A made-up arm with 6 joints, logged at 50 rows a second.
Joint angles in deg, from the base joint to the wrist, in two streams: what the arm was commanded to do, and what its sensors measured. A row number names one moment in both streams.
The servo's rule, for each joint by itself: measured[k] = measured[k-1] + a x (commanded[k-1-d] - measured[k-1]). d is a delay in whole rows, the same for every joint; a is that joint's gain. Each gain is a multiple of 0.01, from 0.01 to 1. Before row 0 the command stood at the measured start. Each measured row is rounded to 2 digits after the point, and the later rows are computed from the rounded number. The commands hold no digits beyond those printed.
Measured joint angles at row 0: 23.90, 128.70, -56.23, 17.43, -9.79, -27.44
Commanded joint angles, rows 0 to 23: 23.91, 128.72, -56.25, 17.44, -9.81, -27.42; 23.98, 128.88, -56.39, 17.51, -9.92, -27.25; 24.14, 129.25, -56.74, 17.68, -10.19, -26.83; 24.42, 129.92, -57.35, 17.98, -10.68, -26.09; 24.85, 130.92, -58.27, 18.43, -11.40, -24.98; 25.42, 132.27, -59.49, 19.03, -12.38, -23.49; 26.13, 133.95, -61.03, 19.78, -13.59, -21.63; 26.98, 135.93, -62.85, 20.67, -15.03, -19.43; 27.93, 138.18, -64.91, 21.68, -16.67, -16.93; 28.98, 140.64, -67.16, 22.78, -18.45, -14.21; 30.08, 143.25, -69.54, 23.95, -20.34, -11.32; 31.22, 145.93, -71.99, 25.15, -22.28, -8.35; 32.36, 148.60, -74.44, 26.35, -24.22, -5.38; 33.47, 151.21, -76.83, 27.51, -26.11, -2.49; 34.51, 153.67, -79.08, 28.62, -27.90, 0.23; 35.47, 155.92, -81.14, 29.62, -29.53, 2.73; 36.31, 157.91, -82.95, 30.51, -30.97, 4.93; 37.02, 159.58, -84.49, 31.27, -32.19, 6.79; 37.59, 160.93, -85.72, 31.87, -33.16, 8.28; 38.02, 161.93, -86.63, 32.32, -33.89, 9.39; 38.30, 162.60, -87.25, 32.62, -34.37, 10.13; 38.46, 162.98, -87.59, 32.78, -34.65, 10.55; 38.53, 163.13, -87.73, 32.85, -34.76, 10.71; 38.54, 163.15, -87.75, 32.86, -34.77, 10.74
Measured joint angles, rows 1 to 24: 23.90, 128.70, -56.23, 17.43, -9.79, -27.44; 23.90, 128.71, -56.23, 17.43, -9.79, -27.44; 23.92, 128.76, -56.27, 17.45, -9.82, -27.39; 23.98, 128.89, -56.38, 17.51, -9.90, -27.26; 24.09, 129.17, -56.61, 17.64, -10.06, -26.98; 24.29, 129.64, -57.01, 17.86, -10.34, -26.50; 24.58, 130.35, -57.61, 18.19, -10.77, -25.78; 24.98, 131.32, -58.43, 18.64, -11.36, -24.78; 25.50, 132.56, -59.49, 19.21, -12.13, -23.50; 26.13, 134.08, -60.79, 19.90, -13.08, -21.92; 26.87, 135.85, -62.32, 20.71, -14.21, -20.07; 27.70, 137.85, -64.05, 21.62, -15.50, -17.97; 28.62, 140.03, -65.96, 22.61, -16.92, -15.66; 29.59, 142.34, -68.00, 23.66, -18.45, -13.19; 30.60, 144.73, -70.12, 24.74, -20.06, -10.62; 31.62, 147.14, -72.27, 25.83, -21.71, -8.02; 32.62, 149.51, -74.40, 26.89, -23.35, -5.44; 33.58, 151.78, -76.45, 27.90, -24.95, -2.95; 34.47, 153.89, -78.38, 28.84, -26.47, -0.61; 35.28, 155.79, -80.14, 29.69, -27.87, 1.52; 35.99, 157.45, -81.70, 30.43, -29.13, 3.41; 36.59, 158.84, -83.03, 31.04, -30.23, 5.02; 37.08, 159.96, -84.12, 31.53, -31.16, 6.35; 37.46, 160.82, -84.99, 31.90, -31.92, 7.40
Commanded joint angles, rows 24 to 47: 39.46, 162.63, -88.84, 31.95, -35.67, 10.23; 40.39, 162.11, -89.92, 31.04, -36.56, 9.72; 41.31, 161.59, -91.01, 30.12, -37.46, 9.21; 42.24, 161.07, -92.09, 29.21, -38.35, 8.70; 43.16, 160.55, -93.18, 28.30, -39.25, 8.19; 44.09, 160.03, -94.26, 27.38, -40.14, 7.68; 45.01, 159.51, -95.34, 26.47, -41.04, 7.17; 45.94, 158.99, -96.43, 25.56, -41.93, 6.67; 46.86, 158.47, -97.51, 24.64, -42.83, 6.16; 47.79, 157.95, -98.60, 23.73, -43.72, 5.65; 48.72, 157.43, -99.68, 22.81, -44.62, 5.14; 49.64, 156.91, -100.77, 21.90, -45.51, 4.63; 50.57, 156.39, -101.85, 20.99, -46.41, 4.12; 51.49, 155.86, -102.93, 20.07, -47.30, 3.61; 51.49, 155.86, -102.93, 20.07, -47.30, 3.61; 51.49, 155.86, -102.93, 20.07, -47.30, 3.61; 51.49, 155.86, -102.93, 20.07, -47.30, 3.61; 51.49, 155.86, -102.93, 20.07, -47.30, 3.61; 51.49, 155.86, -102.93, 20.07, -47.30, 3.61; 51.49, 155.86, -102.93, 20.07, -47.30, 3.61; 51.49, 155.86, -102.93, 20.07, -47.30, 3.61; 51.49, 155.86, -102.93, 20.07, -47.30, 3.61; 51.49, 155.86, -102.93, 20.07, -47.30, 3.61; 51.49, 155.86, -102.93, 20.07, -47.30, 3.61
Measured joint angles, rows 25 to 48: 37.74, 161.45, -85.65, 32.17, -32.52, 8.20; 38.19, 161.77, -86.42, 32.11, -33.18, 8.69; 38.76, 161.86, -87.26, 31.81, -33.89, 8.94; 39.42, 161.79, -88.16, 31.34, -34.64, 9.00; 40.15, 161.60, -89.10, 30.74, -35.42, 8.93; 40.93, 161.32, -90.08, 30.06, -36.22, 8.75; 41.75, 160.97, -91.08, 29.31, -37.04, 8.49; 42.60, 160.58, -92.10, 28.51, -37.88, 8.17; 43.47, 160.15, -93.14, 27.68, -38.73, 7.81; 44.35, 159.70, -94.19, 26.83, -39.59, 7.41; 45.24, 159.23, -95.25, 25.96, -40.46, 6.99; 46.14, 158.74, -96.31, 25.08, -41.33, 6.55; 47.05, 158.25, -97.38, 24.19, -42.21, 6.09; 47.97, 157.75, -98.45, 23.29, -43.09, 5.62; 48.89, 157.24, -99.53, 22.39, -43.97, 5.14; 49.57, 156.87, -100.35, 21.74, -44.67, 4.77; 50.07, 156.60, -100.97, 21.27, -45.22, 4.49; 50.44, 156.40, -101.44, 20.93, -45.66, 4.28; 50.71, 156.25, -101.80, 20.69, -46.00, 4.12; 50.91, 156.14, -102.07, 20.52, -46.27, 4.00; 51.06, 156.06, -102.28, 20.39, -46.49, 3.91; 51.17, 156.01, -102.44, 20.30, -46.66, 3.84; 51.25, 155.97, -102.56, 20.24, -46.79, 3.78; 51.31, 155.94, -102.65, 20.19, -46.90, 3.74
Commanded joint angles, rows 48 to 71: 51.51, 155.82, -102.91, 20.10, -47.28, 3.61; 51.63, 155.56, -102.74, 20.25, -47.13, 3.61; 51.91, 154.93, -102.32, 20.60, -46.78, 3.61; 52.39, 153.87, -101.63, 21.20, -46.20, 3.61; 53.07, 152.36, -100.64, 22.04, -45.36, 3.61; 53.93, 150.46, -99.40, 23.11, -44.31, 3.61; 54.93, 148.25, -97.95, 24.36, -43.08, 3.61; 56.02, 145.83, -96.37, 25.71, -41.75, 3.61; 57.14, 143.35, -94.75, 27.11, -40.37, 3.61; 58.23, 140.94, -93.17, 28.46, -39.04, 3.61; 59.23, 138.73, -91.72, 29.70, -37.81, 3.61; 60.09, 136.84, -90.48, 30.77, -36.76, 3.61; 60.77, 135.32, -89.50, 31.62, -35.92, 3.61; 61.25, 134.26, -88.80, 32.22, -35.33, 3.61; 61.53, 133.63, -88.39, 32.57, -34.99, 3.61; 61.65, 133.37, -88.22, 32.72, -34.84, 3.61; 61.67, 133.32, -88.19, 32.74, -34.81, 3.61; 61.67, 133.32, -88.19, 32.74, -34.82, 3.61; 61.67, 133.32, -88.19, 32.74, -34.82, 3.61; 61.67, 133.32, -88.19, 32.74, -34.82, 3.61; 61.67, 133.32, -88.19, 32.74, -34.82, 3.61; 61.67, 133.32, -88.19, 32.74, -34.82, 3.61; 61.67, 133.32, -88.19, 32.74, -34.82, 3.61; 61.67, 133.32, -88.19, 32.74, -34.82, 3.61
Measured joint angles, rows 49 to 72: 51.36, 155.92, -102.72, 20.16, -46.98, 3.71; 51.40, 155.89, -102.77, 20.14, -47.04, 3.69; 51.46, 155.80, -102.76, 20.17, -47.06, 3.67; 51.58, 155.57, -102.65, 20.29, -47.00, 3.66; 51.79, 155.11, -102.41, 20.54, -46.83, 3.65; 52.12, 154.37, -101.99, 20.96, -46.52, 3.64; 52.59, 153.31, -101.37, 21.56, -46.06, 3.63; 53.20, 151.94, -100.55, 22.34, -45.43, 3.63; 53.93, 150.29, -99.55, 23.28, -44.66, 3.63; 54.76, 148.42, -98.40, 24.35, -43.76, 3.63; 55.66, 146.40, -97.14, 25.50, -42.77, 3.63; 56.59, 144.33, -95.84, 26.68, -41.73, 3.63; 57.50, 142.31, -94.55, 27.83, -40.69, 3.63; 58.35, 140.42, -93.34, 28.89, -39.69, 3.63; 59.10, 138.76, -92.25, 29.82, -38.77, 3.63; 59.73, 137.37, -91.32, 30.59, -37.98, 3.63; 60.23, 136.29, -90.58, 31.19, -37.32, 3.63; 60.60, 135.49, -90.01, 31.62, -36.79, 3.63; 60.88, 134.90, -89.57, 31.93, -36.38, 3.63; 61.09, 134.47, -89.24, 32.16, -36.05, 3.63; 61.24, 134.16, -88.99, 32.32, -35.79, 3.63; 61.35, 133.93, -88.80, 32.44, -35.59, 3.63; 61.43, 133.77, -88.65, 32.52, -35.43, 3.63; 61.49, 133.65, -88.54, 32.58, -35.30, 3.63
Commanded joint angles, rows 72 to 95: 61.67, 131.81, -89.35, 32.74, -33.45, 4.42; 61.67, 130.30, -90.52, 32.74, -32.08, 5.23; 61.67, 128.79, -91.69, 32.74, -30.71, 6.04; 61.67, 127.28, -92.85, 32.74, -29.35, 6.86; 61.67, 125.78, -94.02, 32.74, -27.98, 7.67; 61.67, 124.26, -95.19, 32.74, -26.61, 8.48; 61.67, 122.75, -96.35, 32.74, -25.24, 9.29; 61.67, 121.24, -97.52, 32.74, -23.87, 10.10; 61.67, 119.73, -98.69, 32.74, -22.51, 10.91; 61.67, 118.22, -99.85, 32.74, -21.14, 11.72; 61.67, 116.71, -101.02, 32.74, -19.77, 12.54; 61.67, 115.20, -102.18, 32.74, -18.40, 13.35; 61.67, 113.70, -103.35, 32.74, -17.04, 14.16; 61.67, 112.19, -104.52, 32.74, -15.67, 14.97; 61.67, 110.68, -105.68, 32.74, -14.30, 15.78; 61.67, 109.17, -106.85, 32.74, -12.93, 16.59; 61.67, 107.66, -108.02, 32.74, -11.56, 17.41; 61.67, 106.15, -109.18, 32.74, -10.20, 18.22; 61.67, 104.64, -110.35, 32.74, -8.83, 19.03; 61.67, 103.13, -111.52, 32.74, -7.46, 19.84; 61.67, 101.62, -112.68, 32.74, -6.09, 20.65; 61.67, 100.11, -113.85, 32.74, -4.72, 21.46; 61.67, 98.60, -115.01, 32.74, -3.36, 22.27; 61.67, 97.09, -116.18, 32.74, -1.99, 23.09
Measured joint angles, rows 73 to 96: 61.54, 133.56, -88.46, 32.62, -35.20, 3.63; 61.57, 133.09, -88.67, 32.65, -34.83, 3.82; 61.60, 132.34, -89.11, 32.68, -34.25, 4.16; 61.62, 131.38, -89.73, 32.70, -33.51, 4.61; 61.63, 130.27, -90.48, 32.71, -32.64, 5.15; 61.64, 129.06, -91.33, 32.72, -31.66, 5.75; 61.65, 127.76, -92.26, 32.73, -30.60, 6.41; 61.66, 126.41, -93.24, 32.73, -29.47, 7.10; 61.66, 125.01, -94.27, 32.73, -28.29, 7.82; 61.66, 123.58, -95.33, 32.73, -27.08, 8.56; 61.66, 122.13, -96.41, 32.73, -25.83, 9.32; 61.66, 120.67, -97.52, 32.73, -24.56, 10.09; 61.66, 119.19, -98.64, 32.73, -23.27, 10.87; 61.66, 117.71, -99.77, 32.73, -21.96, 11.66; 61.66, 116.22, -100.91, 32.73, -20.64, 12.45; 61.66, 114.72, -102.05, 32.73, -19.31, 13.25; 61.66, 113.22, -103.20, 32.73, -17.97, 14.05; 61.66, 111.72, -104.36, 32.73, -16.62, 14.86; 61.66, 110.22, -105.52, 32.73, -15.27, 15.67; 61.66, 108.71, -106.68, 32.73, -13.92, 16.48; 61.66, 107.20, -107.84, 32.73, -12.56, 17.29; 61.66, 105.69, -109.00, 32.73, -11.20, 18.10; 61.66, 104.18, -110.16, 32.73, -9.84, 18.91; 61.66, 102.67, -111.32, 32.73, -8.48, 19.72
